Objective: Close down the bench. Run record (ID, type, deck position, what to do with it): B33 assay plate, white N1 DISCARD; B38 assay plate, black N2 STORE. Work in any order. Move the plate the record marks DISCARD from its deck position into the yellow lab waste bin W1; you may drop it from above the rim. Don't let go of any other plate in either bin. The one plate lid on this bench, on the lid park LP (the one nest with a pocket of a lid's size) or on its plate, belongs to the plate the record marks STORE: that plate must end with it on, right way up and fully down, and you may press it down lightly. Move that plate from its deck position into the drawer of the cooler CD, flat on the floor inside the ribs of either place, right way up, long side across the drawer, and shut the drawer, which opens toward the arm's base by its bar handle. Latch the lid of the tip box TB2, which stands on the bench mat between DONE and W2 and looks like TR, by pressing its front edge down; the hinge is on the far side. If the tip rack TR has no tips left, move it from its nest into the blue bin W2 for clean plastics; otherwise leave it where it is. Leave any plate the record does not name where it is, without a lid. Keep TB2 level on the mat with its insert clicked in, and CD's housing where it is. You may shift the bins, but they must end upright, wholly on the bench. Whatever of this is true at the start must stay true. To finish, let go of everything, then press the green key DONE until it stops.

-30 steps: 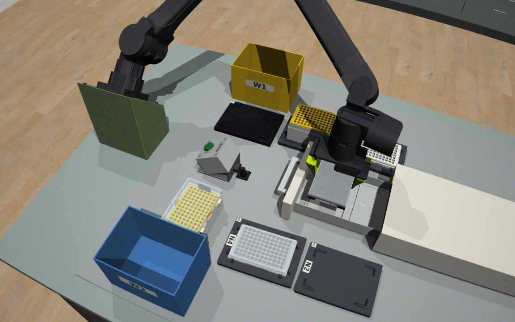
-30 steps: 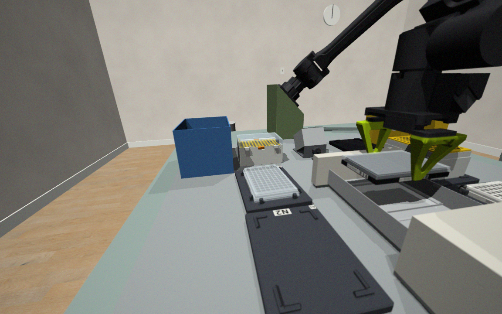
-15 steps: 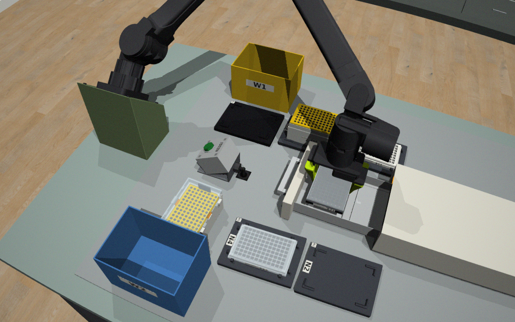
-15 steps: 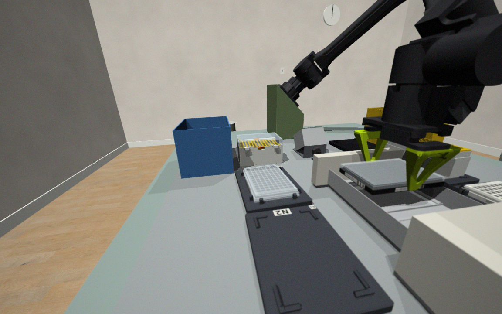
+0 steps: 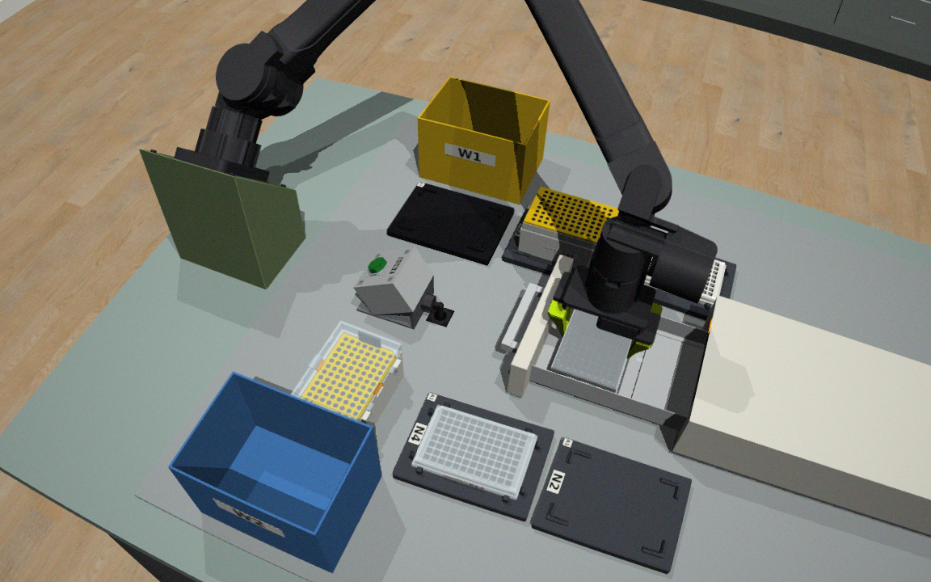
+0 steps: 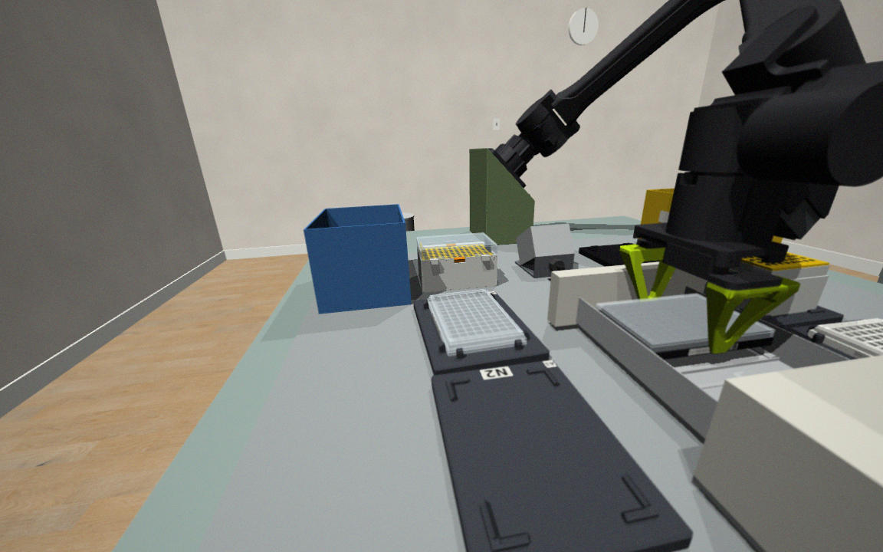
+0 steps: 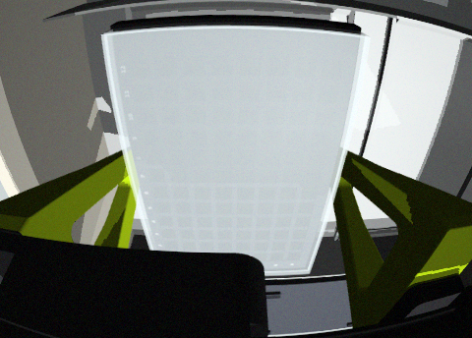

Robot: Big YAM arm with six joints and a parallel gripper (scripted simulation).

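My hand is right at the black plate. Round my hand: cooler CD: 190 mm ahead; then plate lid: right at my hand; then cooler drawer: 40 mm ahead, 10 mm below.
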